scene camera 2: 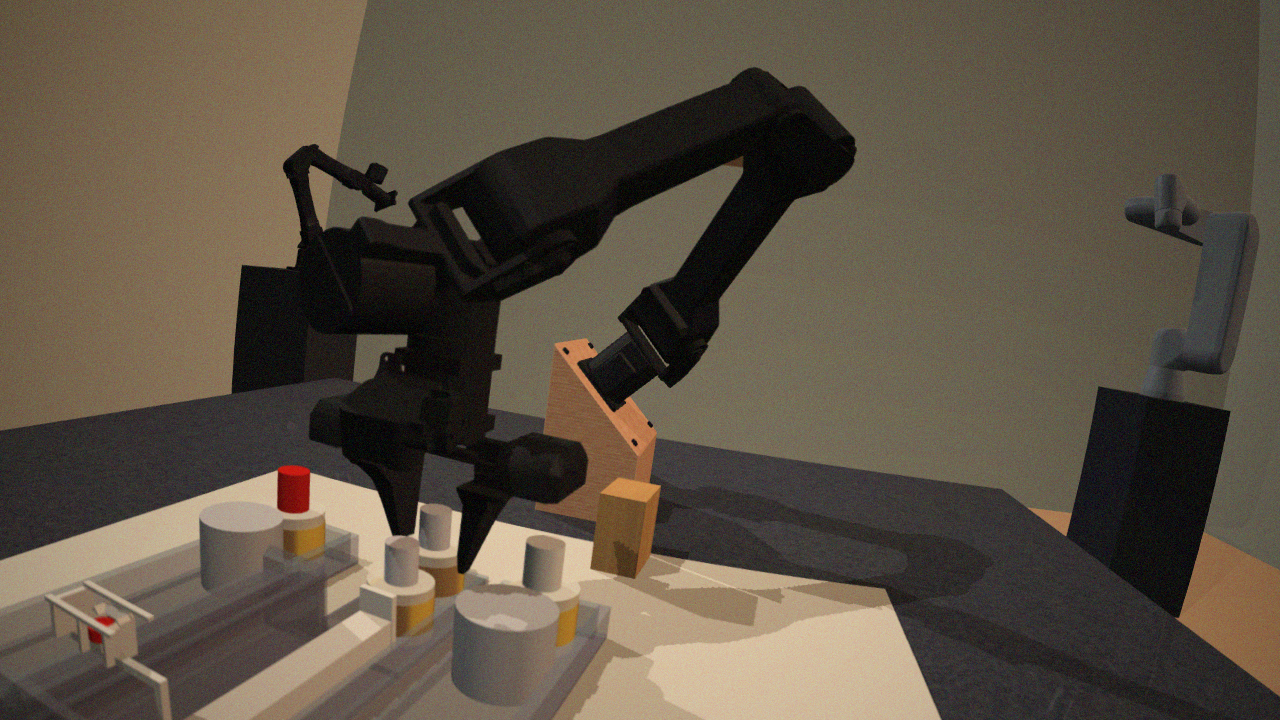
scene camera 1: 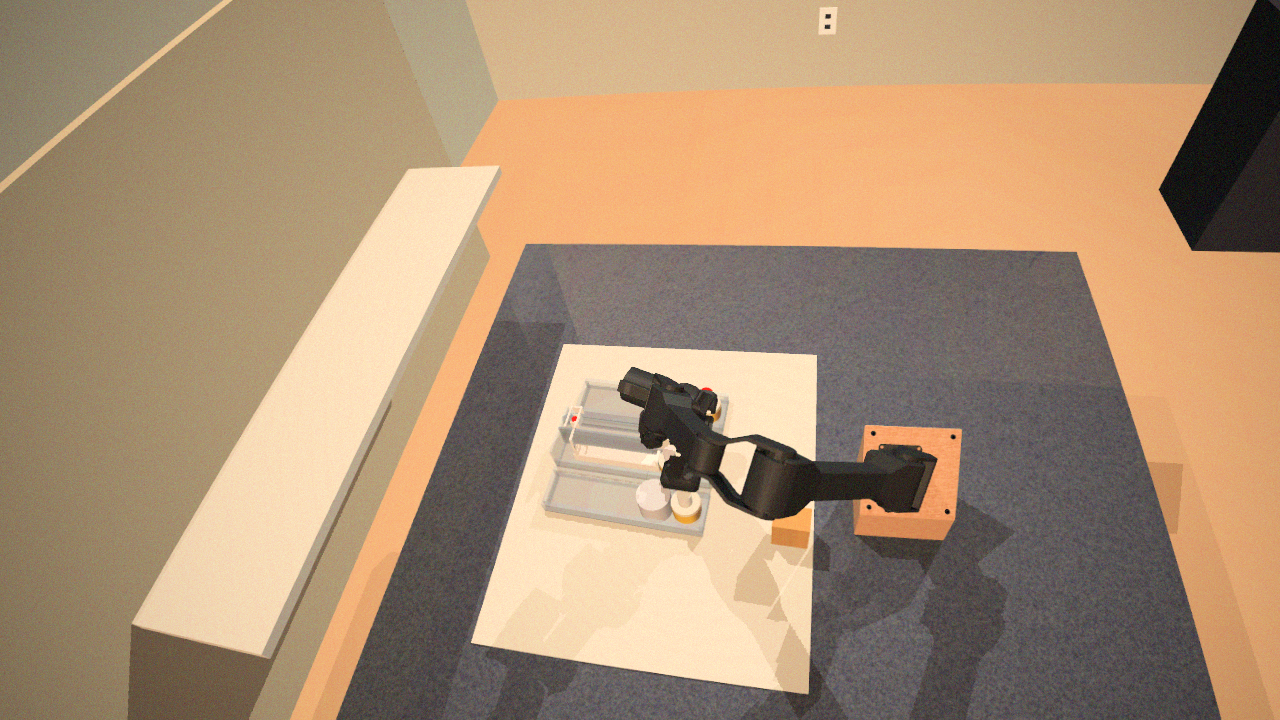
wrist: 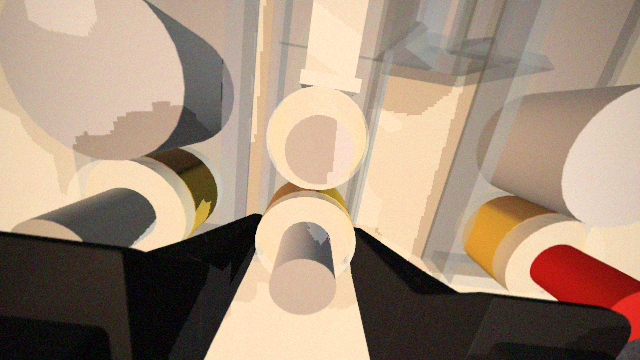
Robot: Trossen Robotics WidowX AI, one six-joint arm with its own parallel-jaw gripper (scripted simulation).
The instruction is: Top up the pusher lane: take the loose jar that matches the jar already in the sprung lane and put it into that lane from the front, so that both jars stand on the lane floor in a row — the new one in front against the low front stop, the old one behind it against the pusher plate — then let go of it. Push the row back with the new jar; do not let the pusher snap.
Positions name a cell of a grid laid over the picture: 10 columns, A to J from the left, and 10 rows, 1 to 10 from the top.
Labels:
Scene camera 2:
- my gripper: D8
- wooden block: E8
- grey cylinder: D9
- grey cylinder: B8
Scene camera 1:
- my gripper: F7
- wooden block: G8
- grey cylinder: F7
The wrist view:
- my gripper: E7
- grey cylinder: B3
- grey cylinder: I5

